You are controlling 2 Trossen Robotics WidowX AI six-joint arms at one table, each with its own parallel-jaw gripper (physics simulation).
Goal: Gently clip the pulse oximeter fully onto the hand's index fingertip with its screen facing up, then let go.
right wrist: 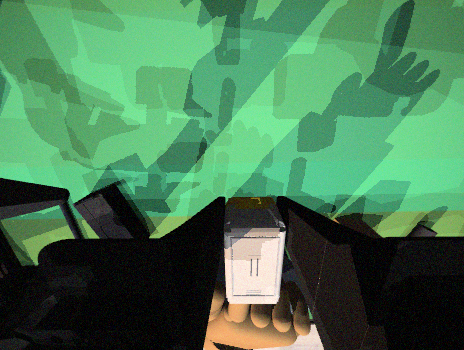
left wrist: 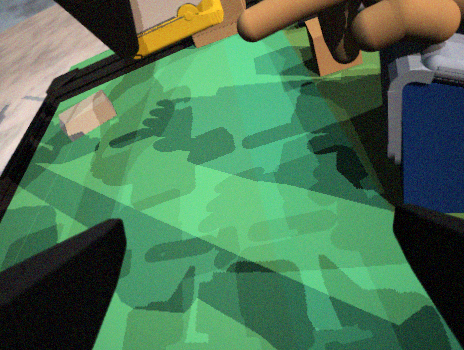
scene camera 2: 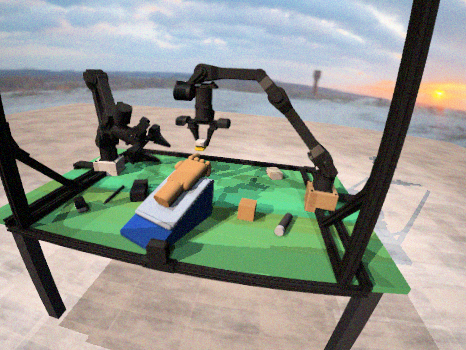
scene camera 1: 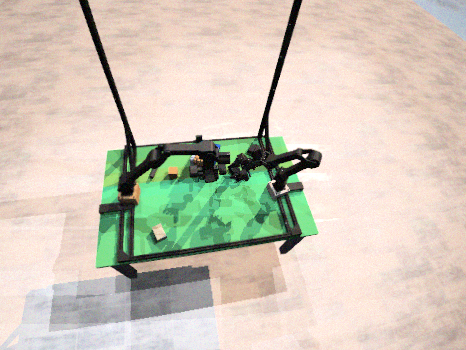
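Observation:
The pulse oximeter, white on top with a yellow lower part, is held level between the fingers of my right gripper, its outlined top face toward the right wrist camera. It hangs in front of the hand. In the left wrist view a gap separates it from the tip of the extended finger, apparently the index. In the right wrist view it partly covers the fingertips. My left gripper is open and empty, low beside the hand.
The hand rests on a white-topped blue wedge. An orange block and a grey cylinder lie to its right in scene camera 2. A black block stands left. A pale block lies farther off.

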